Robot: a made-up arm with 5 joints. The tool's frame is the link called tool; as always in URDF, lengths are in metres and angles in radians.
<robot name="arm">
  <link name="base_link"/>
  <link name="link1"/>
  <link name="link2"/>
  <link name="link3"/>
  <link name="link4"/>
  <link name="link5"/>
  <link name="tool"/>
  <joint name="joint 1" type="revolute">
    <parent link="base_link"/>
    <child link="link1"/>
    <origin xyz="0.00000 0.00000 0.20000" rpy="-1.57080 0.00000 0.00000"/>
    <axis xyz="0 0 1"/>
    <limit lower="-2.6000" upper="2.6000"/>
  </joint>
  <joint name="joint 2" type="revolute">
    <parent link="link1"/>
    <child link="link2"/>
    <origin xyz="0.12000 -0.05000 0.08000" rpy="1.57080 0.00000 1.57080"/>
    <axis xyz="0 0 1"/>
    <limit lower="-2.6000" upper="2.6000"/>
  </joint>
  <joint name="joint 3" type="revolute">
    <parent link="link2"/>
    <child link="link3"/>
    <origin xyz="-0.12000 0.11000 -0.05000" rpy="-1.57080 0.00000 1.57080"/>
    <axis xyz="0 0 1"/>
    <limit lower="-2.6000" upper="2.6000"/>
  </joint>
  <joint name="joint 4" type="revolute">
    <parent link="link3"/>
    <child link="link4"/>
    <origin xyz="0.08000 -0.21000 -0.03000" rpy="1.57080 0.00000 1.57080"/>
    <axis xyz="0 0 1"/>
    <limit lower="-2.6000" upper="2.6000"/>
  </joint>
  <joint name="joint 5" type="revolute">
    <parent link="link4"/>
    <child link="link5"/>
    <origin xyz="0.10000 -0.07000 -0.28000" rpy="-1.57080 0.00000 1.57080"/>
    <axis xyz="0 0 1"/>
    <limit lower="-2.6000" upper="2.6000"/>
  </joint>
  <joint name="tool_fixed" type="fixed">
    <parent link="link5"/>
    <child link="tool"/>
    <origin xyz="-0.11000 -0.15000 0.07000" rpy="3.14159 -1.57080 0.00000"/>
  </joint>
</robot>
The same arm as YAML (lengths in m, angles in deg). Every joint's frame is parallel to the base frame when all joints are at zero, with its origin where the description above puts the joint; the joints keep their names.
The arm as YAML. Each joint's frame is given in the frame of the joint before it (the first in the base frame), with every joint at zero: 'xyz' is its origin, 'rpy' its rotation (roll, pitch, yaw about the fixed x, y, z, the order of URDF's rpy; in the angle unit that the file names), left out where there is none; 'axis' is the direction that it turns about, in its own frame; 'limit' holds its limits. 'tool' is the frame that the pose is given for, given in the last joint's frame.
units:
  length: m
  angle: deg
joints:
  - name: joint 1
    type: revolute
    origin:
      xyz: [0.0, 0.0, 0.2]
    axis: [0.0, 1.0, 0.0]
    limit:
      lower: -148.97
      upper: 148.97
  - name: joint 2
    type: revolute
    origin:
      xyz: [0.12, 0.08, 0.05]
    axis: [1.0, 0.0, 0.0]
    limit:
      lower: -148.97
      upper: 148.97
  - name: joint 3
    type: revolute
    origin:
      xyz: [-0.05, 0.11, 0.12]
    axis: [0.0, 0.0, 1.0]
    limit:
      lower: -148.97
      upper: 148.97
  - name: joint 4
    type: revolute
    origin:
      xyz: [0.21, 0.08, -0.03]
    axis: [0.0, 1.0, 0.0]
    limit:
      lower: -148.97
      upper: 148.97
  - name: joint 5
    type: revolute
    origin:
      xyz: [-0.1, -0.28, -0.07]
    axis: [1.0, 0.0, 0.0]
    limit:
      lower: -148.97
      upper: 148.97
tool:
  origin:
    xyz: [0.07, 0.15, -0.11]
    rpy: [0.0, 0.0, 0.0]

